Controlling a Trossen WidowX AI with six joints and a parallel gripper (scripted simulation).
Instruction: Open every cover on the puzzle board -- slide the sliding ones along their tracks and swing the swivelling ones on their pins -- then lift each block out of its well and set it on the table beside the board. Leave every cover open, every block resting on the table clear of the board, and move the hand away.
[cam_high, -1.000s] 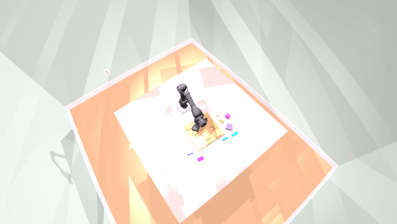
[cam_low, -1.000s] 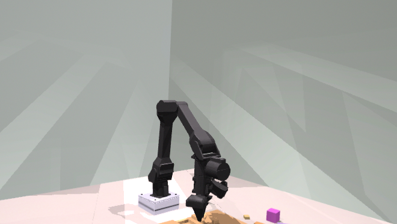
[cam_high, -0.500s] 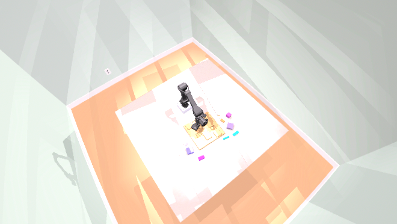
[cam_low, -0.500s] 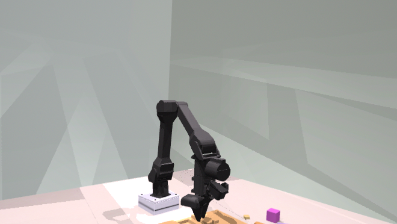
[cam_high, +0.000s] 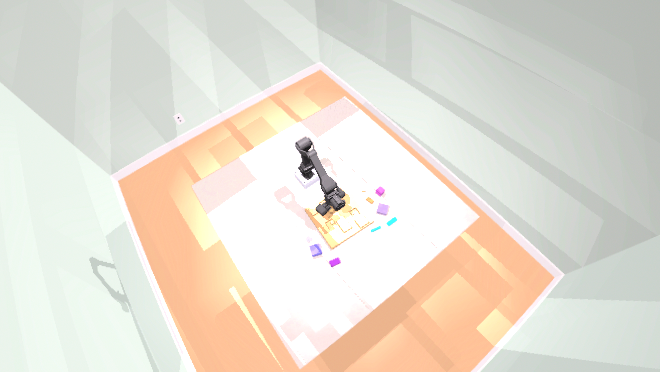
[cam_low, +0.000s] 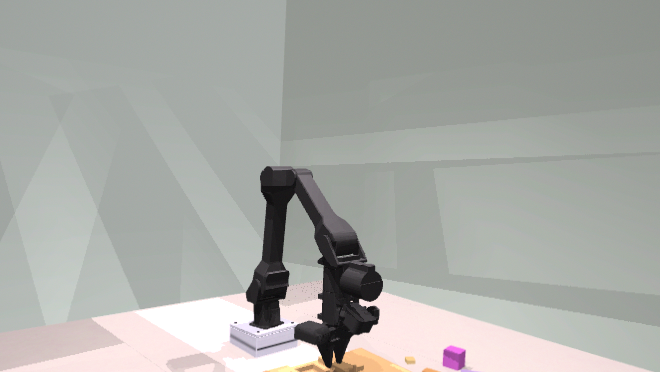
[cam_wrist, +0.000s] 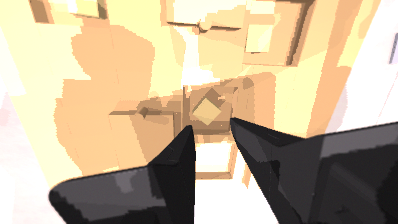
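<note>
Right now the puzzle board is 50 mm ahead of my gripper tip and 30 mm below it. From my gripper tip the other things lie so: blue-violet block: 110 mm ahead, 230 mm to the right, 40 mm below; then lilac block: 210 mm ahead, 220 mm to the left, 40 mm below; then small orange piece: 110 mm ahead, 220 mm to the left, 50 mm below.
</note>
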